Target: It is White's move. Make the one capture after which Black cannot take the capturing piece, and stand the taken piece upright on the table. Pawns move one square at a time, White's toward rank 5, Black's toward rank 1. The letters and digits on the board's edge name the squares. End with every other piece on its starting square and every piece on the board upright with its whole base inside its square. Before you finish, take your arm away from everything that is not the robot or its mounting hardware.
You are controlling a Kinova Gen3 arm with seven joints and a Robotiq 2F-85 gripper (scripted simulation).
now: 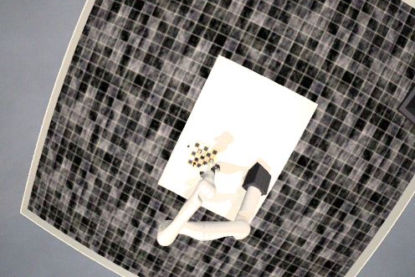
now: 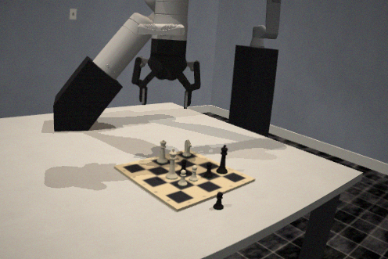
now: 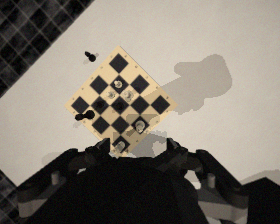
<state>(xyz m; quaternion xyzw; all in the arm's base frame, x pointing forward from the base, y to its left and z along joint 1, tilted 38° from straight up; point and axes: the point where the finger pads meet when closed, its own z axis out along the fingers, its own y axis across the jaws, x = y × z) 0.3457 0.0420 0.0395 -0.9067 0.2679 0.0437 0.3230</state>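
The tall white piece lies 90 mm ahead of my hand, 10 mm to the right of it and 100 mm below it. Also, from my hand: tall black piece 100 mm ahead, 100 mm to the left, 100 mm below; then board 80 mm ahead, 20 mm to the left, 140 mm below.
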